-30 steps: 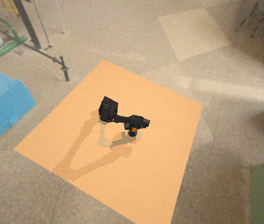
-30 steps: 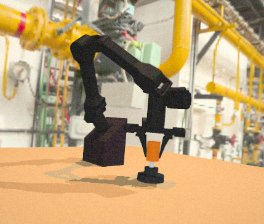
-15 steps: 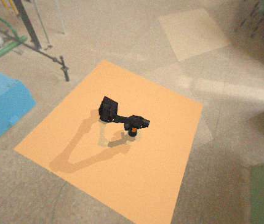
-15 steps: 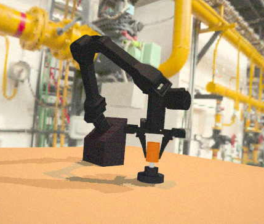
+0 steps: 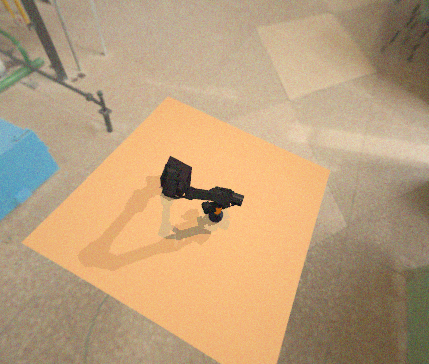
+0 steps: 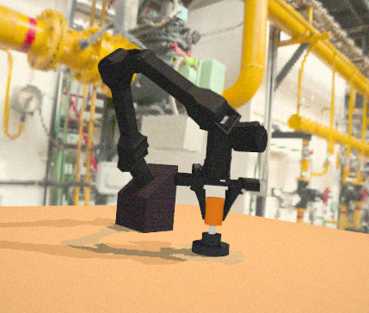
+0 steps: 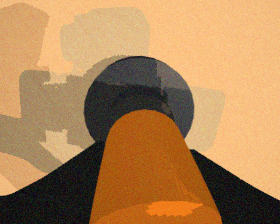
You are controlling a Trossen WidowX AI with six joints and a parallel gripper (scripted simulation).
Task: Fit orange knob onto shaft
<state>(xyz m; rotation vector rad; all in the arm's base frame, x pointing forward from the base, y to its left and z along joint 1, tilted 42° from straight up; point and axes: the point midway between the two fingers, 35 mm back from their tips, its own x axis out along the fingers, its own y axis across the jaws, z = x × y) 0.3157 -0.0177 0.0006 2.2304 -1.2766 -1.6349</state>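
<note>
The round black pedestal is 4 cm below my gripper tip. Round my gripper tip: orange knob (3 cm above).
</note>
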